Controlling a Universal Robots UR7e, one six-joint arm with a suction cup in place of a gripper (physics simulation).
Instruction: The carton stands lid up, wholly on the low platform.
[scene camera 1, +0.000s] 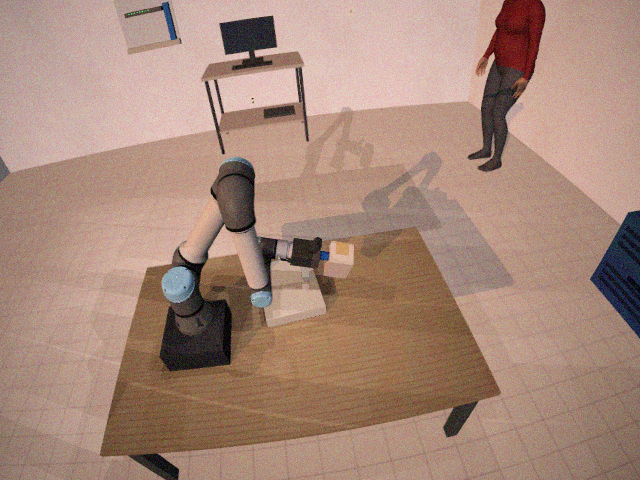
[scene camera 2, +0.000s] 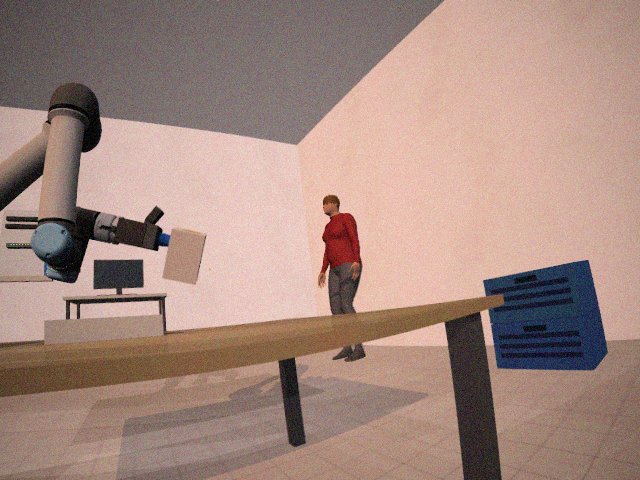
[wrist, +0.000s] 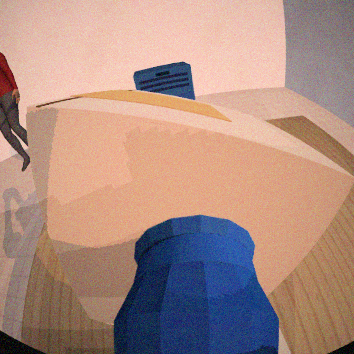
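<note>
The pale carton hangs in the air on my blue suction cup, which is pressed to one of its side faces. The carton's face with the orange-yellow patch points up, and the carton is tilted a little. The low white platform lies on the table. The carton is well above table height, near the platform's right side in the first scene view. The arm hides part of the platform there.
The wooden table carries the black robot base. A desk with a monitor stands behind. A person in red stands beyond the table. Blue crates are at the right.
</note>
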